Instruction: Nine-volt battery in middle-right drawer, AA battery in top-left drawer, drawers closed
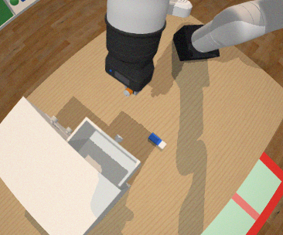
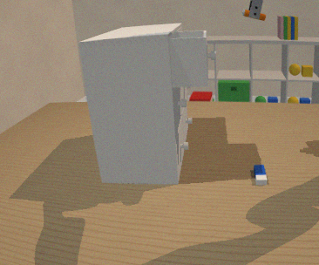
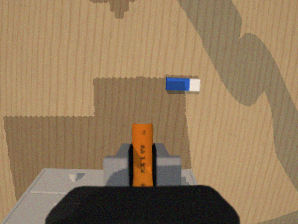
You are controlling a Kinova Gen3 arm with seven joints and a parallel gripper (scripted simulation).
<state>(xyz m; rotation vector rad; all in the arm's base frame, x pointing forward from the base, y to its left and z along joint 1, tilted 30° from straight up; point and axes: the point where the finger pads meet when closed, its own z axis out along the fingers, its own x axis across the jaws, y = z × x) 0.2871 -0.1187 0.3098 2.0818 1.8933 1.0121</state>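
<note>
The orange AA battery is 10 mm below my hand. From my hand the other things lie so: blue-and-white nine-volt battery: 350 mm below, 90 mm to the left, 10 mm behind.
</note>
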